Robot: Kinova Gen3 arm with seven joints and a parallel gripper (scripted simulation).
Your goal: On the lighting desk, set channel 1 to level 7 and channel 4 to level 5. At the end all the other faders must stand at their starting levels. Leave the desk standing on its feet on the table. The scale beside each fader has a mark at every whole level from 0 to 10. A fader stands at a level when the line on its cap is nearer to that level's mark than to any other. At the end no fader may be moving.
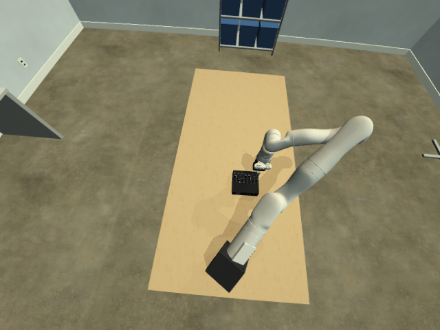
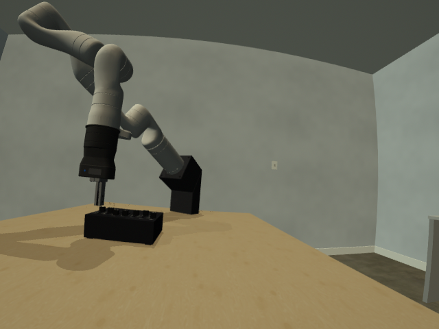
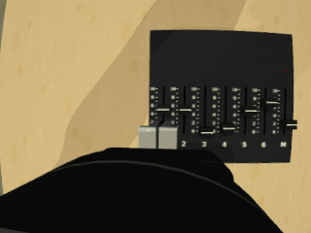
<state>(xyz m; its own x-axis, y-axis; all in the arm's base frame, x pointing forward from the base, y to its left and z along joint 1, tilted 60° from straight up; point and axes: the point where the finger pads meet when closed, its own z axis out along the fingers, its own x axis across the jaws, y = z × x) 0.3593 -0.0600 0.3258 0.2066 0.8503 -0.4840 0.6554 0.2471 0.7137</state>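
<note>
Now: the channel 1 fader cap 30 mm below my hand, 20 mm behind it and 10 mm to the left of it. From my hand the other things lie so: channel 4 fader cap 60 mm to the left, 30 mm below, 20 mm ahead.
</note>
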